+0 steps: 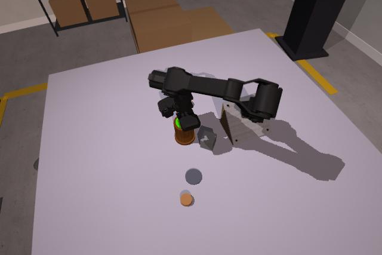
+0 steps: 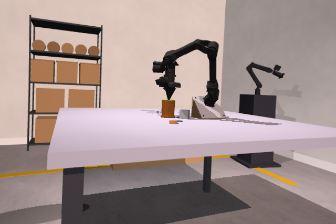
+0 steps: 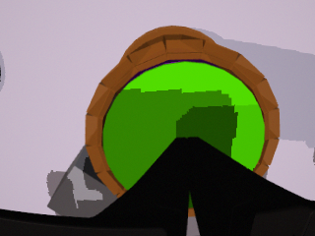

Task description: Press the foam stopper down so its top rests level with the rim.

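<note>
My hand is 5 cm above the bright green foam stopper. The rest, counted from my hand: orange disc (4 cm ahead, 26 cm to the left, 13 cm below); then grey cube (8 cm behind, 5 cm to the left, 11 cm below); then dark grey disc (18 cm to the left, 14 cm below).
</note>
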